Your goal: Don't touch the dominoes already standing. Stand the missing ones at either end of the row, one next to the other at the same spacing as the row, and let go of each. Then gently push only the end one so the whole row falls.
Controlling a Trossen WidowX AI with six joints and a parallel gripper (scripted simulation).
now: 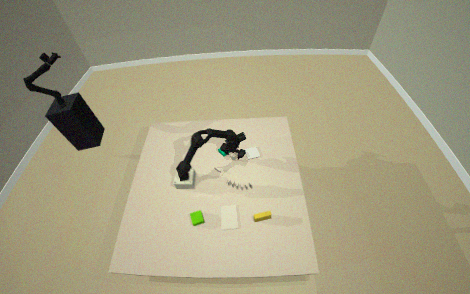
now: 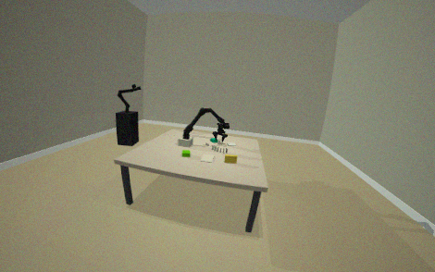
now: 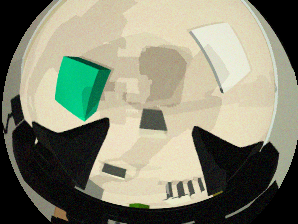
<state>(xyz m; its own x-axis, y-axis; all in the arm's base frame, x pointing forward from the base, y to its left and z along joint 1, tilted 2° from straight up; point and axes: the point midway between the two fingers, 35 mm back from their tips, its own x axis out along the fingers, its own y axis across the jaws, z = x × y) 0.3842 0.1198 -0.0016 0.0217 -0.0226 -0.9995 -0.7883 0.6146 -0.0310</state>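
The teal block lies 6 cm behind my gripper tip, 9 cm to the left of it and 2 cm below it. Round my gripper tip: white pad 12 cm behind, 45 cm to the right, 4 cm below; then white tile 16 cm ahead, 2 cm to the left, 4 cm below; then yellow block 9 cm ahead, 51 cm to the right.
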